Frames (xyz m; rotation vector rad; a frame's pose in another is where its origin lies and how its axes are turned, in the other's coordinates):
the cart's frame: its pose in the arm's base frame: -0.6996 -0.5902 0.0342 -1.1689 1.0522 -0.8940
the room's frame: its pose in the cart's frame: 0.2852 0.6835 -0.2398 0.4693 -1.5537 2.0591
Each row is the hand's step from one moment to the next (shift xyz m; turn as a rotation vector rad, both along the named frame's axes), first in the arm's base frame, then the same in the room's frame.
Working: the arm's base frame: its pose in the room's frame: 1.0119 -0.3454 0.8336 -0.2163 -0.1754 -1.2449

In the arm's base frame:
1: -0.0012 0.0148 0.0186 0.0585 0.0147 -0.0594
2: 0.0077 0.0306 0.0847 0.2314 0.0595 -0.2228
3: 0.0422 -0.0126 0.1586 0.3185 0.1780 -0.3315
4: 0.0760 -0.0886 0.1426 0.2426 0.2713 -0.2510
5: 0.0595 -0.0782 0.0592 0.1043 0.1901 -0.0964
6: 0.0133 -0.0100 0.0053 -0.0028 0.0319 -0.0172
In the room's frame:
1: 0.0134 0.0104 0.0167 0.0330 -0.0645 -0.0438
2: 0.0303 0.0240 0.0817 0.1317 -0.2515 -0.1617
3: -0.0011 -0.0017 0.1646 0.2730 -0.3233 -0.2530
4: -0.0626 -0.0600 0.1626 0.3369 -0.2045 -0.2003
5: -0.0566 -0.0631 0.0773 0.2145 -0.0626 -0.0799
6: -0.0054 -0.0139 0.0091 0.0297 0.0078 -0.0195

